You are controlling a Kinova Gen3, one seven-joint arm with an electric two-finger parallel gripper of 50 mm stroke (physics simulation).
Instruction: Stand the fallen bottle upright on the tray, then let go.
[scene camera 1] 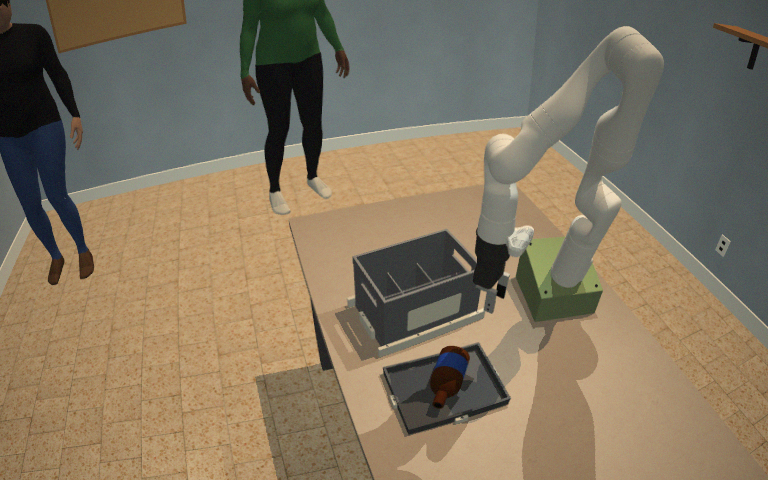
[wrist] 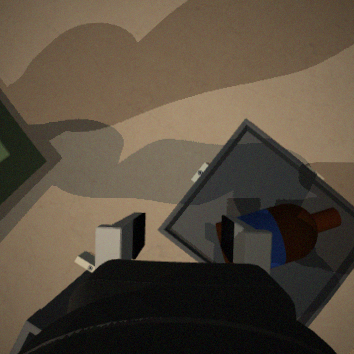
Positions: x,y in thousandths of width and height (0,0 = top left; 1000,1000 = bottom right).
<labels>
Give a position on a brown bottle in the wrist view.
832,651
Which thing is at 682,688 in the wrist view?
My gripper.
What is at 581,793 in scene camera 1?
A brown bottle.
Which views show my gripper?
Scene camera 1 and the wrist view: all of them.
</labels>
